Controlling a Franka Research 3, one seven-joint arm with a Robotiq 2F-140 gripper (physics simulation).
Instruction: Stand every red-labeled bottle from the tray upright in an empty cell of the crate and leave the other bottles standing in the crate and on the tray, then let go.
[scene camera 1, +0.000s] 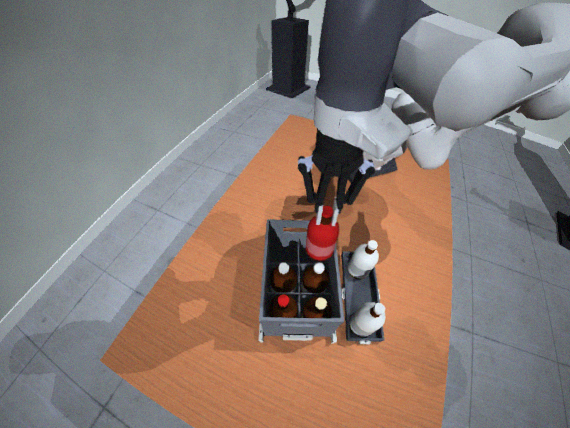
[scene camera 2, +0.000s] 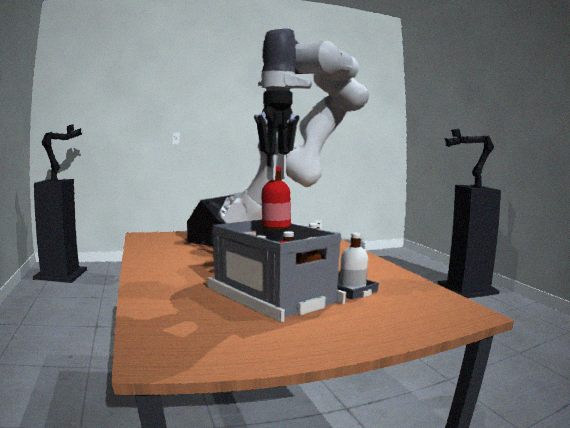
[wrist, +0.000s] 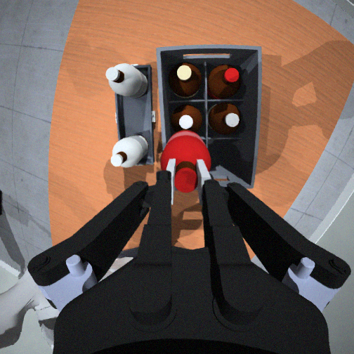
Path:
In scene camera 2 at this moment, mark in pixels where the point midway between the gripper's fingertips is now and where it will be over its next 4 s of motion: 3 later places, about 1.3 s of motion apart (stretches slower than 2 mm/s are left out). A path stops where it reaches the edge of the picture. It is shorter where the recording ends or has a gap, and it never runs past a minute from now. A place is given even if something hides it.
The gripper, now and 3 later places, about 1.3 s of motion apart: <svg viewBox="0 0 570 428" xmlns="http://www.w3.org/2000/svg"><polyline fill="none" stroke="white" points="276,179 274,176 272,180 269,201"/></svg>

